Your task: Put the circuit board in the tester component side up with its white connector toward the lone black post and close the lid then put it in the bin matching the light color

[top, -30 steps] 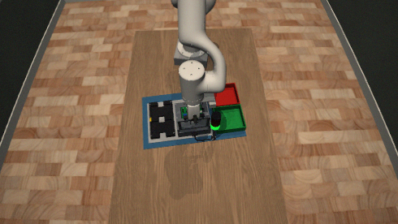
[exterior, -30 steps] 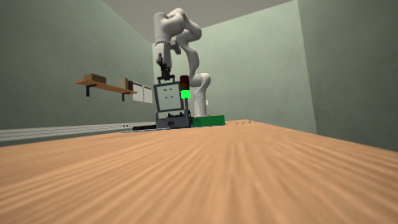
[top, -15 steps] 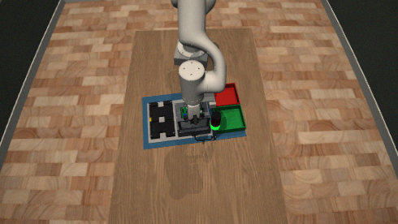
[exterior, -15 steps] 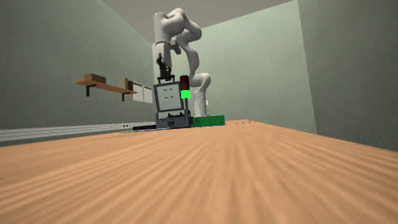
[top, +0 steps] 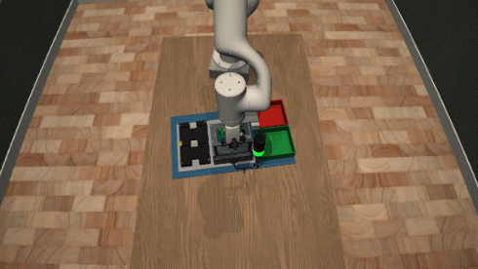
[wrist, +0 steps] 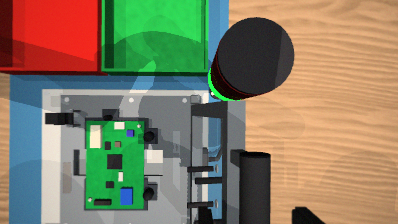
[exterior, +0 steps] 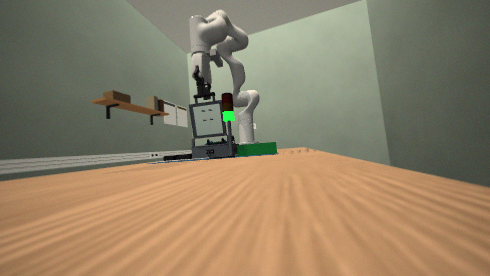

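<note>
Right now the green circuit board is 200 mm below my hand, 130 mm behind it and 20 mm to the right of it. Round my hand: dark nest (210 mm below, 130 mm behind, 10 mm to the right); tester lid (90 mm below, 20 mm behind); green bin (260 mm below, 190 mm to the left, 110 mm behind).
</note>
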